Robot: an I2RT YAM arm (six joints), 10 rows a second.
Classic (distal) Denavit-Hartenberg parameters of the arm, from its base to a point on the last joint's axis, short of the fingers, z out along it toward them. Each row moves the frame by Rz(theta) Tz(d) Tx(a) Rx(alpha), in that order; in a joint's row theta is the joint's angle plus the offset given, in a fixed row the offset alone. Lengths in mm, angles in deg.
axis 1: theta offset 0; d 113.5; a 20; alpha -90
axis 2: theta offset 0; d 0; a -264; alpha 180
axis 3: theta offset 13.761; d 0; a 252.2; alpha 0
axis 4: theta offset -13.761; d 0; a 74; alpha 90
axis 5: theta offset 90; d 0; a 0; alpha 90
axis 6: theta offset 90; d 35.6; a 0; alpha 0
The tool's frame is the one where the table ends.
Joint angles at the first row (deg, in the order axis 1, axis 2, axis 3, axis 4, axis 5, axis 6):
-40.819, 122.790, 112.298, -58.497, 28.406, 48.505
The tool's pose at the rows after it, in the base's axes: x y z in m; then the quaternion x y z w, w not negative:
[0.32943, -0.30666, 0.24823, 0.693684, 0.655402, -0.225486, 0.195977]
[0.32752, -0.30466, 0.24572, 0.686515, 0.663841, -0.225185, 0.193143]
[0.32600, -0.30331, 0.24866, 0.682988, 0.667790, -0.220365, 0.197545]
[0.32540, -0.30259, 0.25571, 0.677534, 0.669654, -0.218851, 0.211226]
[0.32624, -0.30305, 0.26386, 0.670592, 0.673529, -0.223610, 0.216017]
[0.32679, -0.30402, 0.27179, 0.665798, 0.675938, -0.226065, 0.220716]
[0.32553, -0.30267, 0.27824, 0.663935, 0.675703, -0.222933, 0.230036]
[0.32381, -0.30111, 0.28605, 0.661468, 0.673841, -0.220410, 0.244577]
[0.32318, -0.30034, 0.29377, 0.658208, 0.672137, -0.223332, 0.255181]
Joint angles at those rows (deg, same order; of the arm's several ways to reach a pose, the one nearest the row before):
-40.838, 121.641, 109.680, -56.229, 27.769, 46.960
-40.825, 120.931, 108.038, -55.348, 27.477, 45.718
-40.869, 120.104, 107.369, -54.803, 26.804, 45.002
-40.867, 119.091, 107.137, -53.701, 26.554, 43.976
-40.814, 119.062, 108.773, -54.517, 26.941, 42.808
-40.852, 119.141, 110.548, -55.419, 27.078, 41.921
-40.854, 118.276, 110.515, -55.059, 26.693, 41.574
-40.869, 117.057, 110.133, -54.037, 26.386, 41.121
-40.824, 116.429, 110.657, -53.761, 26.700, 40.580

